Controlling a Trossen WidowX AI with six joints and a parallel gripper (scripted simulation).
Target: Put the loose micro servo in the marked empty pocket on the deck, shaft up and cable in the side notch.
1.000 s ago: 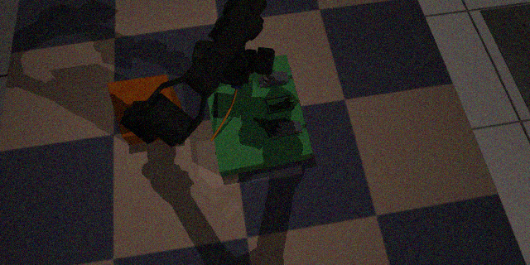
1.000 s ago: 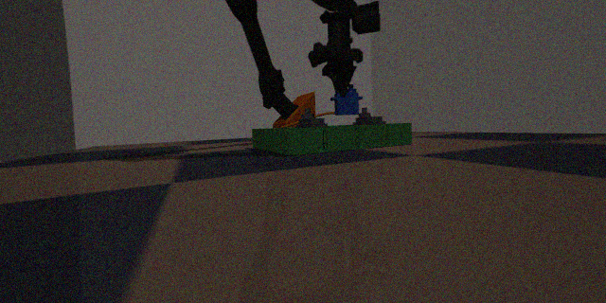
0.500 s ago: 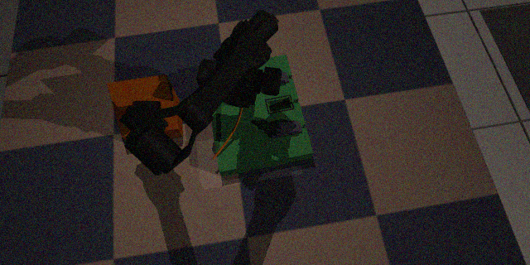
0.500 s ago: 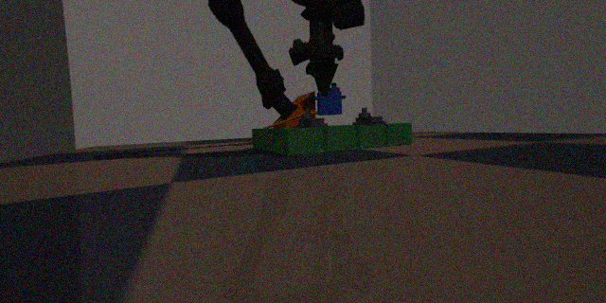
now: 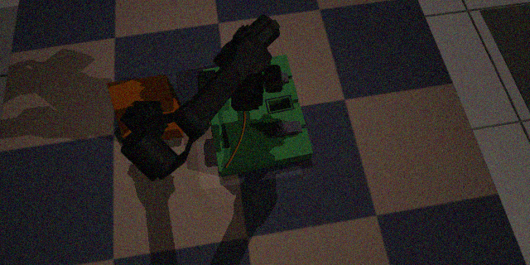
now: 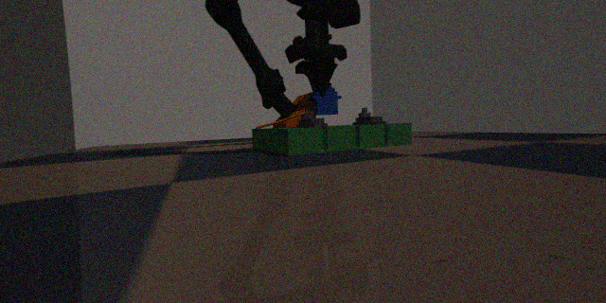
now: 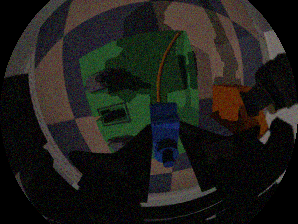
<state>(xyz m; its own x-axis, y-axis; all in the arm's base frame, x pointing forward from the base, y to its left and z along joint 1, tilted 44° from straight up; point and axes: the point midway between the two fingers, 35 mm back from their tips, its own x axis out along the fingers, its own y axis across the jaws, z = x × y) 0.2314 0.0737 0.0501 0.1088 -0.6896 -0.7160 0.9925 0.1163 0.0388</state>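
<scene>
My gripper tip is now 100 mm above the green deck and 10 mm past it.
</scene>
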